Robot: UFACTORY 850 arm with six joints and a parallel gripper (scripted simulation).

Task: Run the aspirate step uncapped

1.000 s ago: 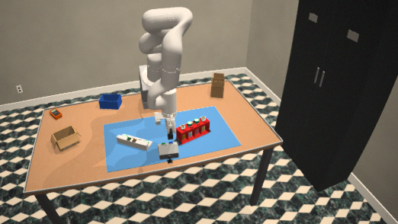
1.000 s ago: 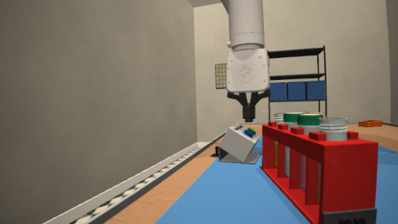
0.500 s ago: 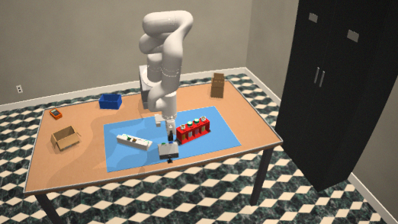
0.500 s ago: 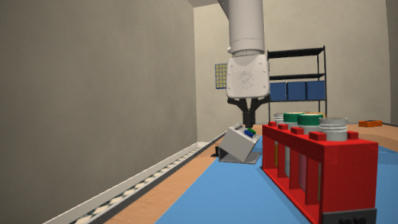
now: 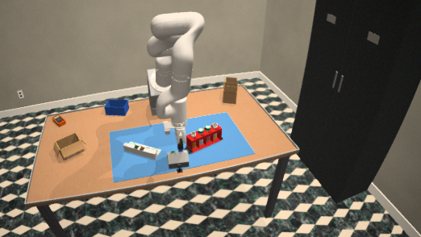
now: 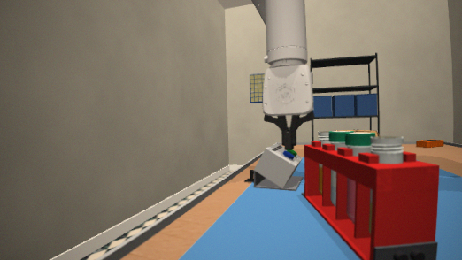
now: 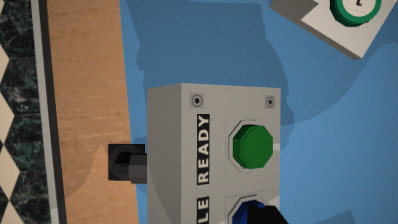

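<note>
Now: hand 3 cm above the blue cycle key. Also, from my hand: green ready key 4 cm to the right, 3 cm below; green cap 8 cm behind, 15 cm to the right, 8 cm below; key housing 2 cm ahead, 2 cm to the right, 4 cm below.
</note>
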